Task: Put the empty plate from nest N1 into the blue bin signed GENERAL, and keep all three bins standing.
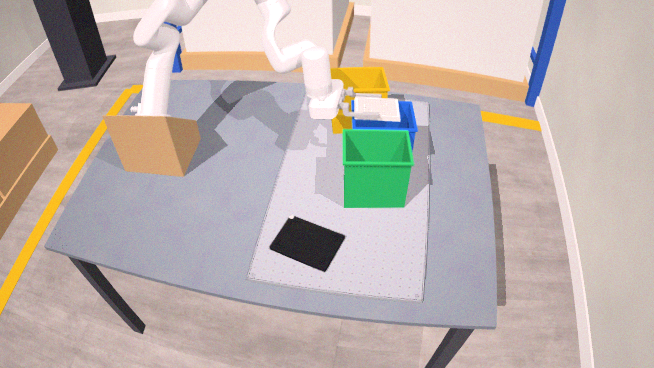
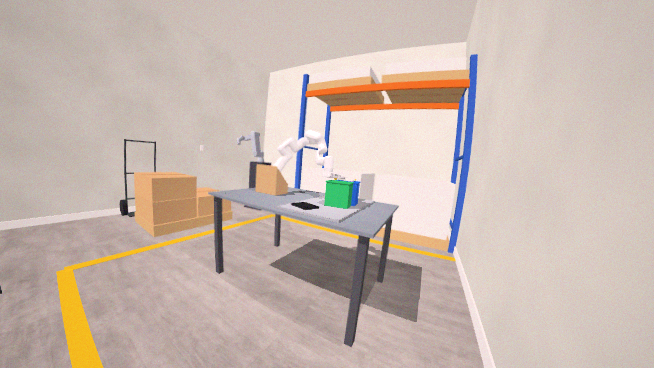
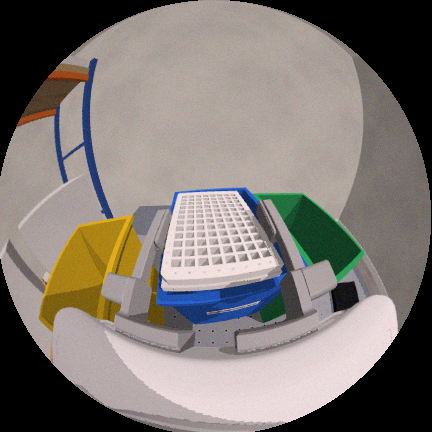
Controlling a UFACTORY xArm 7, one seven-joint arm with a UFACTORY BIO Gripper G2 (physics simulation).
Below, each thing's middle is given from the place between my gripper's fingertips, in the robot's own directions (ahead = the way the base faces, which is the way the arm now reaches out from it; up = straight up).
I see my gripper 1 cm past the white well plate (image 1: 388,109) and 1 cm above it. From my hand the other things lie so: blue bin (image 1: 407,118) 11 cm below, 1 cm to the right, 1 cm ahead; then green bin (image 1: 377,163) 14 cm to the right, 11 cm below, 2 cm behind; then yellow bin (image 1: 372,80) 17 cm to the left, 11 cm below, 6 cm behind.
